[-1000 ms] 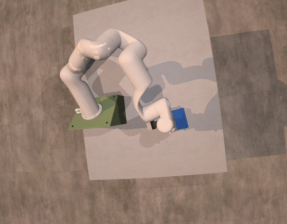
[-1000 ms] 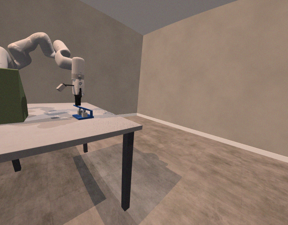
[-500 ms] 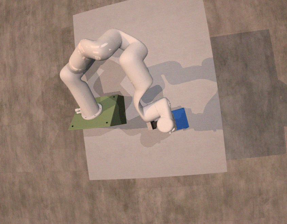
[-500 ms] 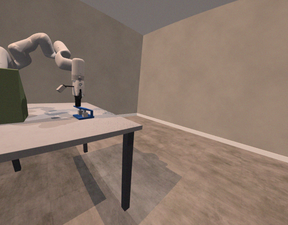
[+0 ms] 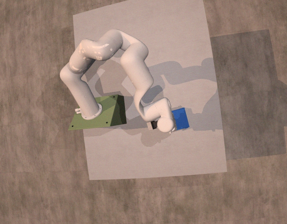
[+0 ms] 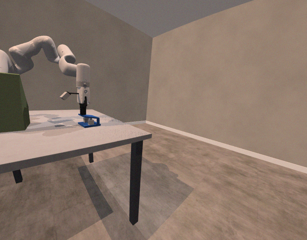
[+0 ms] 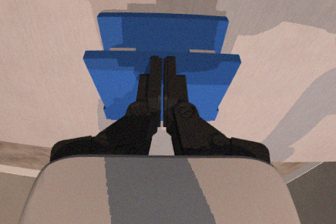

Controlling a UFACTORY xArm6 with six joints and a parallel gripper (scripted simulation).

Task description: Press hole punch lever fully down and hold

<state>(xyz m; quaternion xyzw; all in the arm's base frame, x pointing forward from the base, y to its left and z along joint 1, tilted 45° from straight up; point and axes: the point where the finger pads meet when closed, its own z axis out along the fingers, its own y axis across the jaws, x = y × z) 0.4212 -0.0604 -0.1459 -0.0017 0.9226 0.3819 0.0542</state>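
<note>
The lever lies 40 mm below my hand and 30 mm ahead of it. Also, from my hand: blue hole punch: 60 mm below, 40 mm ahead.
</note>
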